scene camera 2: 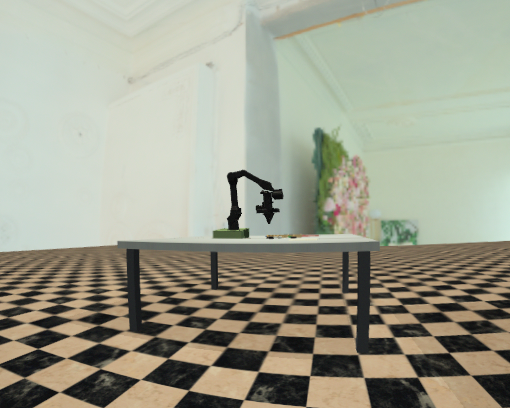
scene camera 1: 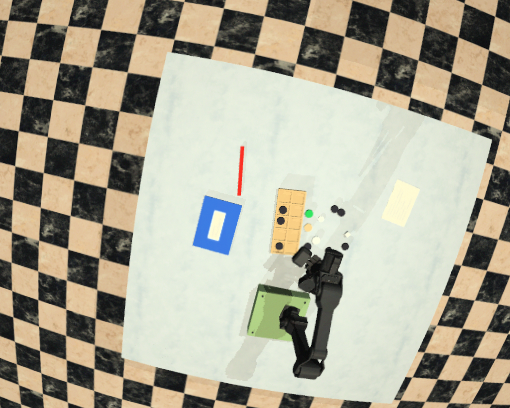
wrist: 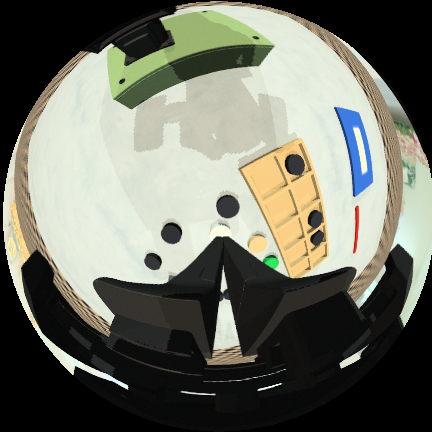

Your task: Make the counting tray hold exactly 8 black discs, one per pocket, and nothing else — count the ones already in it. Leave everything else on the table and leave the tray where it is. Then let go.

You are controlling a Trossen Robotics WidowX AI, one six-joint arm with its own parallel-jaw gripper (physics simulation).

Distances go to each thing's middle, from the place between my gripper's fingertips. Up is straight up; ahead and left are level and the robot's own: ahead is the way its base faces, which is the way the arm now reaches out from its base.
Now: hand 120 mm to the right of the tan counting tray (scene camera 1: 288, 234), 90 mm above it and 70 mm short of it.
